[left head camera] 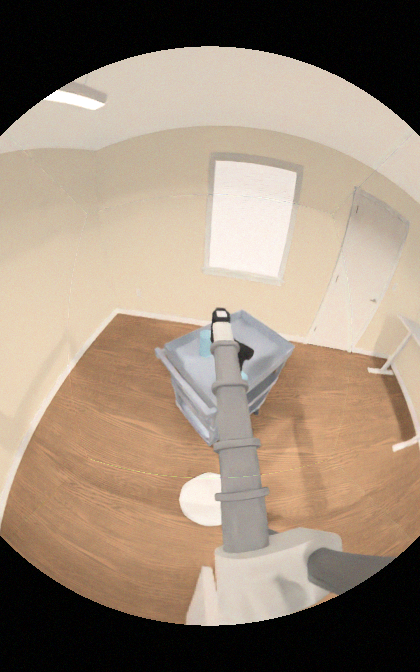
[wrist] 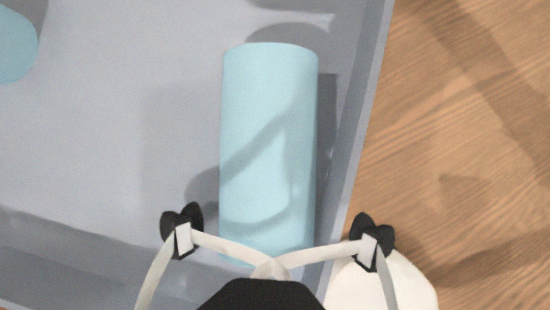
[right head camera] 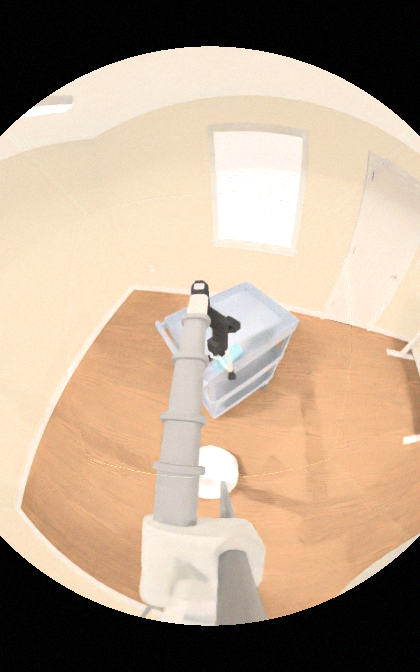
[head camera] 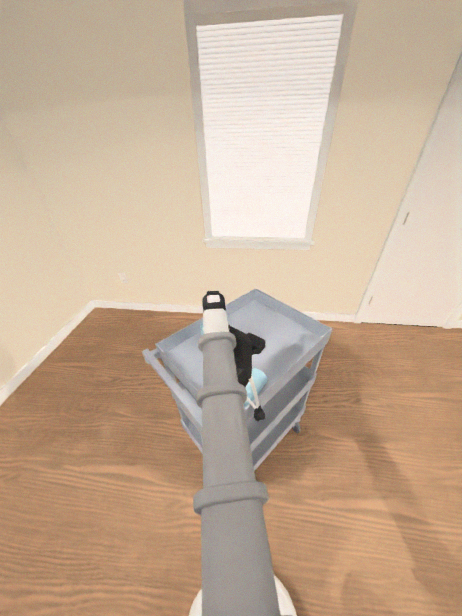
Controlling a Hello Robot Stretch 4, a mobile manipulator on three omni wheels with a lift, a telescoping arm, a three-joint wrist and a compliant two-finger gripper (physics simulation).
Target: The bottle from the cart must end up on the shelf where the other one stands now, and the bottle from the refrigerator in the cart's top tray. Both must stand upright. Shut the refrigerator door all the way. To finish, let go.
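Places are measured from the robot's base along level axes (x ahead, y left, z up), in centimetres.
Pixels of known places: gripper, fingertip midpoint: [wrist: 276, 226].
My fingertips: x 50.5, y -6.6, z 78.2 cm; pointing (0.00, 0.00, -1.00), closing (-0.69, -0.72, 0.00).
Behind a point stands the place of what it marks.
A light-blue bottle [head camera: 257, 378] {x 57.1, y -13.1, z 83.5 cm} [left head camera: 244, 375] [right head camera: 233, 353] [wrist: 265, 125] {x 56.6, y -11.0, z 83.7 cm} lies on its side in the top tray of the grey-blue cart [head camera: 295, 330] {x 85.8, y -37.8, z 76.6 cm} [left head camera: 265, 340] [right head camera: 260, 315] [wrist: 100, 125] {x 67.0, y 0.0, z 76.7 cm}, along the tray's side wall. A second light-blue bottle [left head camera: 204, 343] [wrist: 15, 47] {x 76.4, y 0.8, z 79.1 cm} stands upright farther left in the same tray; the arm mostly hides it in the head view. My gripper [head camera: 249, 401] {x 50.5, y -6.6, z 78.2 cm} [right head camera: 221, 366] [wrist: 276, 226] {x 50.5, y -6.6, z 78.2 cm} is open above the near end of the lying bottle. In the wrist view its fingertips are apart on both sides of it, the right one beyond the tray rim. The refrigerator and shelf do not show.
The cart has lower trays and a handle bar [head camera: 165, 372] {x 63.8, y 19.7, z 83.7 cm} at its left. Behind it are the wall with a window [head camera: 260, 130] {x 193.1, y -39.8, z 153.0 cm} [left head camera: 252, 220] and a white door [left head camera: 362, 270] [right head camera: 382, 245]. A white-legged frame [left head camera: 397, 352] stands at the right. A white round shape [left head camera: 200, 500] [right head camera: 218, 472] [wrist: 385, 285] is low in front.
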